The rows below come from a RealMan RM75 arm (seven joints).
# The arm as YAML. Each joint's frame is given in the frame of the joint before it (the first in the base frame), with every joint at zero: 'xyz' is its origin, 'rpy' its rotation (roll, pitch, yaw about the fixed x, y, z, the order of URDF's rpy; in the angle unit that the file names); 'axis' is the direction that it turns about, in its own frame. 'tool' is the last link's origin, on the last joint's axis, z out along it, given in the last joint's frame.
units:
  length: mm
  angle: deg
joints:
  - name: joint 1
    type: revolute
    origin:
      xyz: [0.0, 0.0, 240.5]
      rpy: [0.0, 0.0, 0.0]
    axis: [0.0, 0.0, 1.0]
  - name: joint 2
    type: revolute
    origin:
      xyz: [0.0, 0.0, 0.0]
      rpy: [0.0, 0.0, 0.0]
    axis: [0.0, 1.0, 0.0]
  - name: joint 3
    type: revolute
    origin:
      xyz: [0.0, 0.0, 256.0]
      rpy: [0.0, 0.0, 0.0]
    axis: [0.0, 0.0, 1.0]
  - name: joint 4
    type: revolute
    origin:
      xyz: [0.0, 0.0, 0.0]
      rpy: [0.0, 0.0, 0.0]
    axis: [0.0, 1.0, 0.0]
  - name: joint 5
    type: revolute
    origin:
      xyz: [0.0, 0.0, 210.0]
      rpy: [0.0, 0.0, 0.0]
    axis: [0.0, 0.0, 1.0]
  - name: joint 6
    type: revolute
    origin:
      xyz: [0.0, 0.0, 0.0]
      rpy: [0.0, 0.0, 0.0]
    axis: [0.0, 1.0, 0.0]
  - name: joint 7
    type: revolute
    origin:
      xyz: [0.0, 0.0, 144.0]
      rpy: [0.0, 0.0, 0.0]
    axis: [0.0, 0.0, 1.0]
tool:
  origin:
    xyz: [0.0, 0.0, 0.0]
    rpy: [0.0, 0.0, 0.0]
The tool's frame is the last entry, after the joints.
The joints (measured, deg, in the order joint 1, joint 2, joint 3, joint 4, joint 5, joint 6, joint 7), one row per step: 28.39, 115.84, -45.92, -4.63, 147.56, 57.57, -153.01; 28.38, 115.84, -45.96, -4.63, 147.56, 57.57, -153.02; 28.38, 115.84, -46.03, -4.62, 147.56, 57.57, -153.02; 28.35, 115.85, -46.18, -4.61, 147.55, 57.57, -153.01; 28.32, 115.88, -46.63, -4.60, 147.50, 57.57, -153.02; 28.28, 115.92, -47.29, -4.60, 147.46, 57.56, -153.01; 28.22, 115.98, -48.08, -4.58, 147.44, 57.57, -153.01; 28.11, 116.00, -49.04, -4.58, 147.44, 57.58, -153.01; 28.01, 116.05, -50.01, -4.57, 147.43, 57.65, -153.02; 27.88, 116.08, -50.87, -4.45, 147.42, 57.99, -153.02; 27.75, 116.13, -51.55, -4.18, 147.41, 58.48, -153.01; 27.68, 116.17, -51.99, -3.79, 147.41, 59.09, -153.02; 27.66, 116.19, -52.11, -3.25, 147.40, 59.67, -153.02; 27.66, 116.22, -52.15, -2.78, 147.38, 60.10, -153.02; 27.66, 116.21, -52.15, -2.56, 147.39, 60.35, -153.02
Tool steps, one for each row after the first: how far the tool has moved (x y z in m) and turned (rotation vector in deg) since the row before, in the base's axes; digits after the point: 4 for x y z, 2 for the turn. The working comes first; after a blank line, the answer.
Tool pose at each row, in the base's axes (x y z in m, rotation vector in deg; the steps are taken from these numbers as rounded here): 0.3739, 0.3561, 0.0441, -83.23, 43.85, 38.76; 0.3739, 0.3560, 0.0440, -83.27, 43.84, 38.74; 0.3738, 0.3560, 0.0439, -83.35, 43.83, 38.72; 0.3738, 0.3558, 0.0434, -83.50, 43.83, 38.66; 0.3733, 0.3555, 0.0420, -84.01, 43.74, 38.53; 0.3726, 0.3553, 0.0402, -84.71, 43.62, 38.35; 0.3719, 0.3548, 0.0379, -85.53, 43.49, 38.15; 0.3713, 0.3540, 0.0356, -86.47, 43.30, 37.85; 0.3705, 0.3533, 0.0331, -87.44, 43.08, 37.62; 0.3697, 0.3520, 0.0309, -88.30, 42.80, 37.58; 0.3690, 0.3503, 0.0285, -89.01, 42.66, 37.67; 0.3683, 0.3486, 0.0264, -89.50, 42.55, 37.92; 0.3681, 0.3468, 0.0246, -89.72, 42.68, 38.19; 0.3680, 0.3453, 0.0230, -89.85, 42.86, 38.39; 0.3680, 0.3447, 0.0225, -89.87, 42.89, 38.52

0.0000, -0.0001, -0.0001, -0.03, -0.02, 0.01; -0.0001, 0.0000, -0.0001, -0.07, -0.03, 0.03; 0.0000, -0.0002, -0.0005, -0.14, -0.05, 0.03; -0.0005, -0.0003, -0.0014, -0.42, -0.19, 0.18; -0.0007, -0.0002, -0.0018, -0.57, -0.26, 0.25; -0.0007, -0.0005, -0.0023, -0.68, -0.28, 0.29; -0.0006, -0.0008, -0.0023, -0.77, -0.39, 0.32; -0.0008, -0.0007, -0.0025, -0.78, -0.37, 0.39; -0.0008, -0.0013, -0.0022, -0.63, -0.27, 0.48; -0.0007, -0.0017, -0.0024, -0.54, -0.09, 0.42; -0.0007, -0.0017, -0.0021, -0.34, 0.06, 0.41; -0.0002, -0.0018, -0.0018, -0.21, 0.23, 0.18; -0.0001, -0.0015, -0.0016, -0.16, 0.23, 0.08; 0.0000, -0.0006, -0.0005, -0.01, 0.10, 0.07
